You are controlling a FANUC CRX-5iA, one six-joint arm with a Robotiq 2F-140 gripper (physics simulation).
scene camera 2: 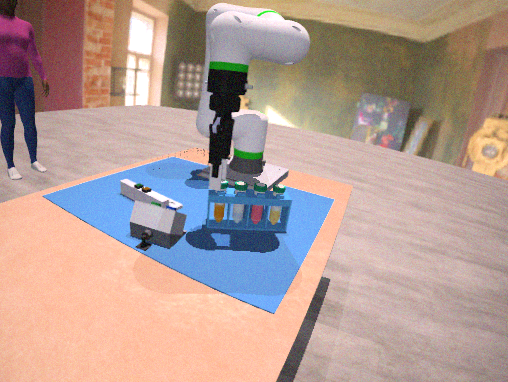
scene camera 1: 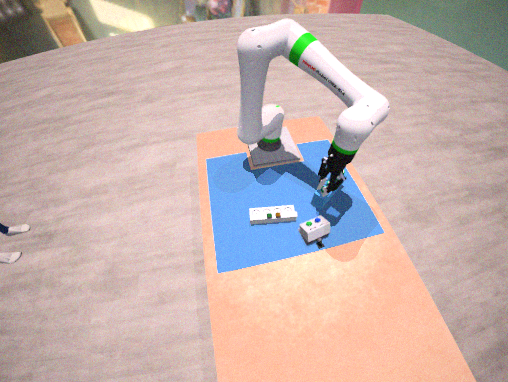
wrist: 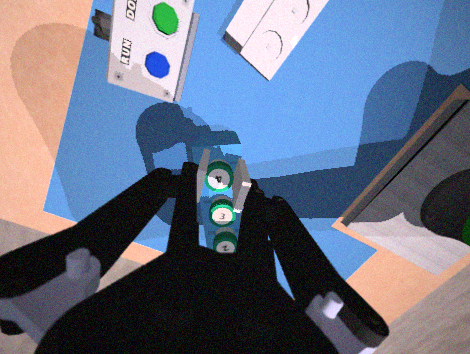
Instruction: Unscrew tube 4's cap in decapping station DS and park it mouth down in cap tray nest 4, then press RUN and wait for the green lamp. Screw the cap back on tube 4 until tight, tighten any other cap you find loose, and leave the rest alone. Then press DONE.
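Pixels of known places: gripper, fingertip midpoint: [scene camera 2: 217,186] [scene camera 1: 322,191] [wrist: 221,165]; arm's base, link origin: [scene camera 2: 246,167] [scene camera 1: 269,142] [wrist: 460,202].
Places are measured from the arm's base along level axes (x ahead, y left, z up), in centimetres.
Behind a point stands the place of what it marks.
Note:
A blue rack [scene camera 2: 246,227] @[x 45.8, y 17.5, z -2.4 cm] holds several tubes with green caps. Tube 4 is the leftmost in scene camera 2, with orange liquid. My gripper [wrist: 221,165] @[x 47.3, y 8.6, z 7.8 cm] [scene camera 1: 328,189] @[x 47.3, y 8.6, z 7.8 cm] [scene camera 2: 217,176] @[x 47.3, y 8.6, z 7.8 cm] points straight down over it and is shut on cap 4 [wrist: 219,178] @[x 47.1, y 9.5, z 9.5 cm] [scene camera 2: 224,184] @[x 48.2, y 10.9, z 9.3 cm], one grey pad on each side. Cap 3 [wrist: 222,215] @[x 44.8, y 14.1, z 9.3 cm] [scene camera 2: 240,186] @[x 46.4, y 14.6, z 9.0 cm] and cap 2 [wrist: 224,245] @[x 42.7, y 18.5, z 9.3 cm] [scene camera 2: 260,187] @[x 43.9, y 19.3, z 9.1 cm] sit on their tubes behind it. The white cap tray [scene camera 1: 286,217] @[x 51.3, y -10.5, z 1.4 cm] [scene camera 2: 130,186] @[x 48.8, y -20.9, z 1.4 cm] [wrist: 262,46] @[x 47.4, y -7.0, z -2.2 cm] lies on the blue mat [scene camera 1: 246,255] @[x 61.2, y -32.9, z -2.8 cm].
The grey button box [scene camera 1: 314,232] @[x 63.2, y -2.8, z 4.4 cm] [scene camera 2: 157,221] @[x 63.8, y 1.5, z 2.7 cm] [wrist: 128,72] @[x 60.5, y 3.5, z 4.7 cm] stands near the tray, with a blue RUN button [wrist: 156,64] @[x 58.1, y 1.4, z 4.2 cm] and a green DONE button [wrist: 165,18] @[x 58.3, y -3.0, z 4.2 cm]. The arm's grey base plate [scene camera 1: 286,151] @[x 9.7, y 7.6, z -0.7 cm] [wrist: 437,152] @[x 12.2, y -5.7, z -0.5 cm] is at the mat's far edge. A person stands far left [scene camera 2: 17,73].

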